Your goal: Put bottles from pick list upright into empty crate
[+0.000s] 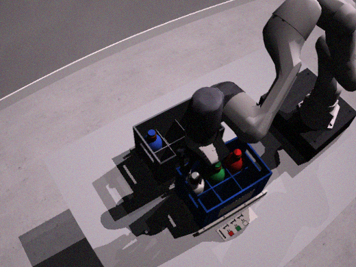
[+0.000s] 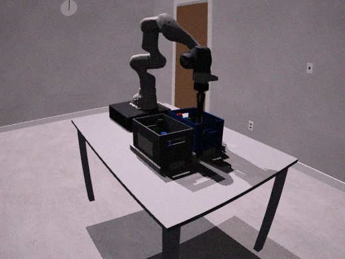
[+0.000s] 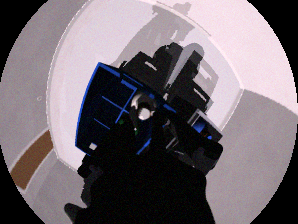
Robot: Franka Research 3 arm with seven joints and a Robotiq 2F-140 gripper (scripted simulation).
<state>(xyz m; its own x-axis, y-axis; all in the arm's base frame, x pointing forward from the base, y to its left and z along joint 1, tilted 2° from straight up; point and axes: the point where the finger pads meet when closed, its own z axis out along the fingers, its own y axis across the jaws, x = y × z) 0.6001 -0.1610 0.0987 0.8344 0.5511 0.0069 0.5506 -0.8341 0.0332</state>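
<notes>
The white-labelled bottle is 8 cm below my hand. Also, from my hand: black crate (10 cm behind, 17 cm to the right, 9 cm below); then blue crate (8 cm behind, 6 cm to the left, 9 cm below); then red-label bottle (18 cm behind, 4 cm to the left, 8 cm below).
</notes>
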